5 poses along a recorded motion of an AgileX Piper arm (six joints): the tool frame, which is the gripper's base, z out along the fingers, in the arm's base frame.
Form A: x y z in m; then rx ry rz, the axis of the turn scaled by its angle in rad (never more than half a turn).
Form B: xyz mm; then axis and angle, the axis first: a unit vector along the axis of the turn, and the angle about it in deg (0 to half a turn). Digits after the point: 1 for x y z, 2 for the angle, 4 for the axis.
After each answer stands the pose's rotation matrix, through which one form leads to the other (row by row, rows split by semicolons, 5 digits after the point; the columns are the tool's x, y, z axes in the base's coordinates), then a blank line. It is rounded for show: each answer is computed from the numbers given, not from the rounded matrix.
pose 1, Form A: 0.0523, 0.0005, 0.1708, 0.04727, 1.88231, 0.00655
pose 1, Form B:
52.3, 0.5, 170.8, 0.0251, 0.9997, 0.0035, 107.88
-0.30625 0.02949 0.95149; 0.03611 0.99916 -0.01935; -0.95127 0.02844 -0.30706

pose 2, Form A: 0.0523, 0.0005, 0.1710, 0.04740, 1.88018, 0.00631
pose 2, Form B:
52.3, 0.5, 171.0, 0.0252, 0.9997, 0.0034, 107.76
-0.30422 0.02968 0.95214; 0.03607 0.99916 -0.01962; -0.95192 0.02838 -0.30504

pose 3, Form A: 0.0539, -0.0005, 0.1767, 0.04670, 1.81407, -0.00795
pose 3, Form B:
53.9, -0.5, 176.7, 0.0257, 0.9997, -0.0044, 103.97
-0.24066 0.03619 0.96993; 0.02769 0.99915 -0.03041; -0.97021 0.01954 -0.24146

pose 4, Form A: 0.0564, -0.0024, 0.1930, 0.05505, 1.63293, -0.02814
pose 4, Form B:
56.4, -2.4, 193.0, 0.0337, 0.9993, -0.0172, 93.63
-0.06205 0.05298 0.99667; 0.01861 0.99848 -0.05192; -0.99790 0.01532 -0.06295

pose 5, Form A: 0.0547, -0.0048, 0.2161, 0.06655, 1.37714, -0.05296
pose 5, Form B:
54.7, -4.8, 216.1, 0.0482, 0.9981, -0.0384, 79.05
0.19176 0.07669 0.97844; 0.00132 0.99692 -0.07839; -0.98144 0.01632 0.19107

